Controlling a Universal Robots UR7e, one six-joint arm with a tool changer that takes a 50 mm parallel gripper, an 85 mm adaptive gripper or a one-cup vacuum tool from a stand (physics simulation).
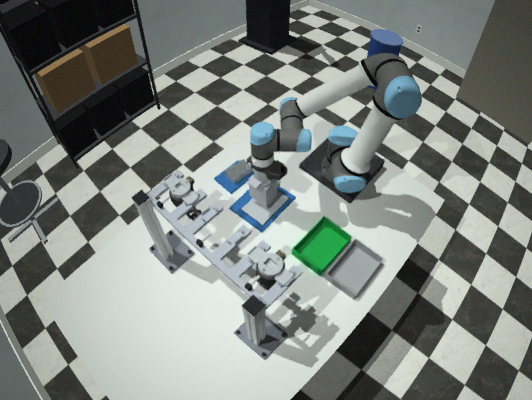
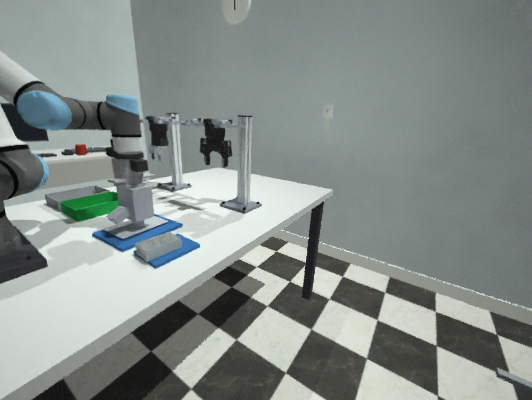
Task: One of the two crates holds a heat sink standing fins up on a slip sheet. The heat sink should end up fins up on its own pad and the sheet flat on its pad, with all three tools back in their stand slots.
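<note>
The arm carries the one-cup vacuum tool [image 1: 263, 203] [image 2: 134, 224], a grey block body pointing down. Its lower end is at the slip sheet [image 1: 255, 211] [image 2: 159, 221], a thin pale sheet lying flat on the larger blue pad [image 1: 290, 196] [image 2: 120, 244]; the cup contact is hidden by the tool. The grey heat sink [image 1: 239, 171] [image 2: 159, 246] rests on the smaller blue pad [image 1: 223, 180] [image 2: 189, 244]; its fins are too blurred to make out. The green crate [image 1: 322, 245] [image 2: 92, 207] and the grey crate [image 1: 356, 270] [image 2: 55, 200] show no heat sink.
The tool stand [image 1: 200, 242] [image 2: 245, 165] runs along the table beside the pads. It holds the adaptive gripper [image 1: 181, 189] [image 2: 215, 137] near one post and the parallel gripper [image 1: 270, 266] [image 2: 159, 132] near the other. The crates stand side by side.
</note>
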